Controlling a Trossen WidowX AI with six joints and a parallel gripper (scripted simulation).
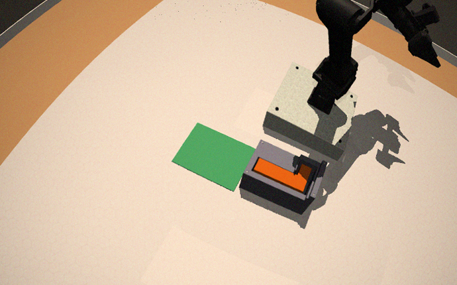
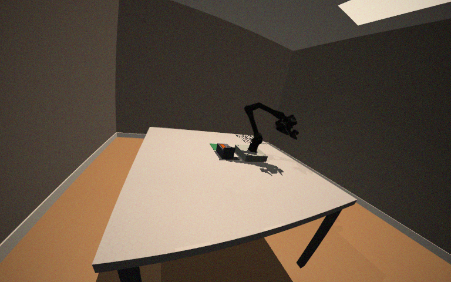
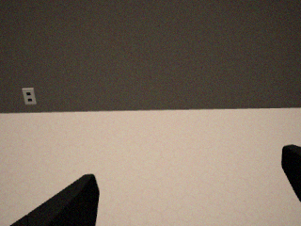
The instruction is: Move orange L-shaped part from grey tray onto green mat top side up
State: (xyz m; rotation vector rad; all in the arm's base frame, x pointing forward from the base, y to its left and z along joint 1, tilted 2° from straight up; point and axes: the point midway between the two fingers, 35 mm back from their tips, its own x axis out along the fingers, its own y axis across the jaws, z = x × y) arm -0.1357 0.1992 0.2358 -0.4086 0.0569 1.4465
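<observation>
My gripper tip is now 370 mm short of the orange L-shaped part, 230 mm to the left of it and 220 mm above it. Also, from my gripper tip: green mat: 390 mm ahead, 400 mm to the right, 280 mm below.
</observation>
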